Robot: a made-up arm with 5 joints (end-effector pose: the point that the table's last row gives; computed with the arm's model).
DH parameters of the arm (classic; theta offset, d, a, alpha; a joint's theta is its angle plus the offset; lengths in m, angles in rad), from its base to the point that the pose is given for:
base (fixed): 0 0.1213 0 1.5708
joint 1: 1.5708 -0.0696 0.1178 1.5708
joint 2: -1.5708 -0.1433 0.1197 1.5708
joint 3: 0 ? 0.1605 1.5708
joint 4: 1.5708 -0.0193 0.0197 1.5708
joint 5: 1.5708 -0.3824 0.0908 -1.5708
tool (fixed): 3.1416 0.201 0 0
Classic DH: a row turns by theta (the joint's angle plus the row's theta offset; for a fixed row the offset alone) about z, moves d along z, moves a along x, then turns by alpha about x.
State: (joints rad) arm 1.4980 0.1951 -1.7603 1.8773 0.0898
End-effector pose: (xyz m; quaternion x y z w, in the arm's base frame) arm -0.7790 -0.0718 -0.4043 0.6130 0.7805 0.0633 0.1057
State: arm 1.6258 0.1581 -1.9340 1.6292 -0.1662
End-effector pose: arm -0.7696 -0.1395 -0.3517 0.6278 0.7295 -0.1304 0.2379
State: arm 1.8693 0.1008 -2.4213 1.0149 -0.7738
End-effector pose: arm -0.7606 -0.0101 -0.1234 0.5462 0.4287 -0.5968 0.4021
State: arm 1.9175 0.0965 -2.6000 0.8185 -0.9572
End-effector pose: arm -0.7258 0.0999 -0.0670 0.4831 0.3047 -0.7231 0.3885
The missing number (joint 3, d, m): -0.3289
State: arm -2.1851 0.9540 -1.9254 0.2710 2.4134
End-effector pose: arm 0.5217 0.0404 -0.2497 -0.1136 -0.7158 -0.6890 0.0063
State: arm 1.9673 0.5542 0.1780 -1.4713 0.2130
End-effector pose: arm -0.0387 0.1317 -0.0929 0.4613 -0.4307 0.7124 0.3070
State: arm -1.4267 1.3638 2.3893 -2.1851 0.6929
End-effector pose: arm -0.0030 0.1426 0.1690 0.0299 -0.2464 -0.9251 0.2875
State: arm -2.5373 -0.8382 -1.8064 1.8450 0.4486
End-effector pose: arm 0.7841 0.5721 0.0306 0.2918 0.1108 0.8669 0.3886
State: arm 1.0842 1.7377 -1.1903 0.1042 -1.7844
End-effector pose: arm 0.0355 -0.1268 0.1215 -0.6833 0.6224 -0.1116 0.3651
